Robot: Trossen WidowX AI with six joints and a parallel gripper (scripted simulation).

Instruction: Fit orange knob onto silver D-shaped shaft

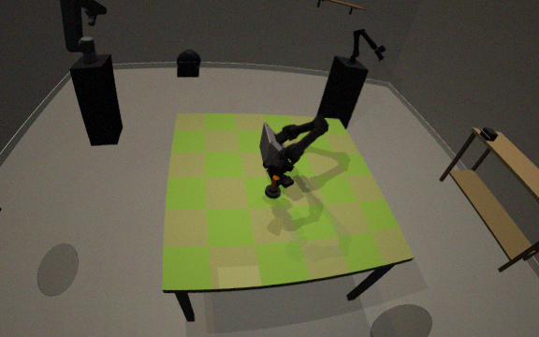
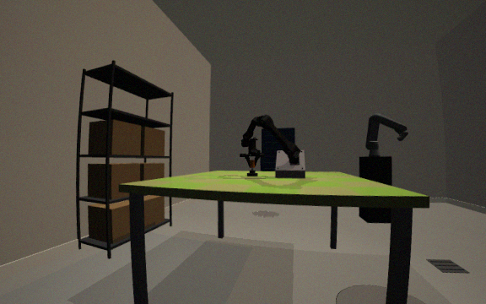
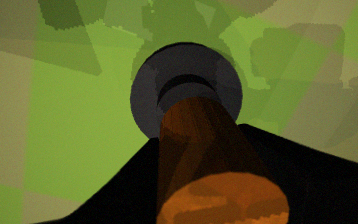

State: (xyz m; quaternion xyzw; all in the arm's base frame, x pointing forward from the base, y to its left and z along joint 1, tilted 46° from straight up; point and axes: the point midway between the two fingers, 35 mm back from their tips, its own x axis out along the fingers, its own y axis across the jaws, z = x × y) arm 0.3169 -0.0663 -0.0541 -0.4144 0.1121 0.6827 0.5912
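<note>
My gripper tip is now 3 cm below the orange knob. From my gripper tip the other things lie so: round pedestal: 4 cm below.
</note>
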